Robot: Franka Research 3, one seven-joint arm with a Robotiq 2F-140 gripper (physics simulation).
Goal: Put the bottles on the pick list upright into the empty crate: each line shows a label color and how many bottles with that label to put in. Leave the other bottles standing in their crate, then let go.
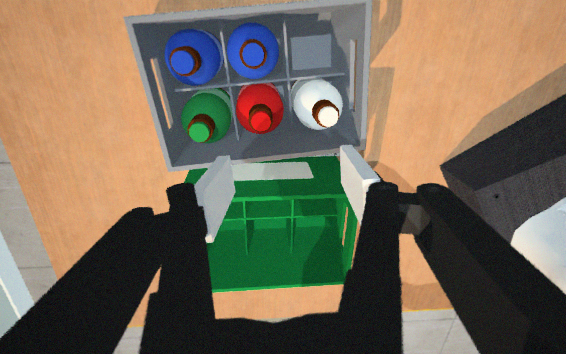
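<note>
The grey crate (295, 142) has six compartments. Two blue-labelled bottles (193, 57) (253, 51) stand in its far row, at the left and middle; the far right compartment is empty. Its near row holds a green bottle (206, 116), a red bottle (259, 108) and a white bottle (317, 104), left to right. The green crate (325, 176) adjoins its near side; no bottles show in its visible compartments, and the fingers hide parts of it. My gripper (286, 169) is open and empty, with its fingers spread above the green crate. The pick list's text cannot be read.
A dark box (505, 145) stands on the wooden table (430, 60) at the right, with a pale rounded object (545, 237) beside it at the frame edge. The green crate lies close to the table's near edge. Tiled floor (30, 220) shows at the left.
</note>
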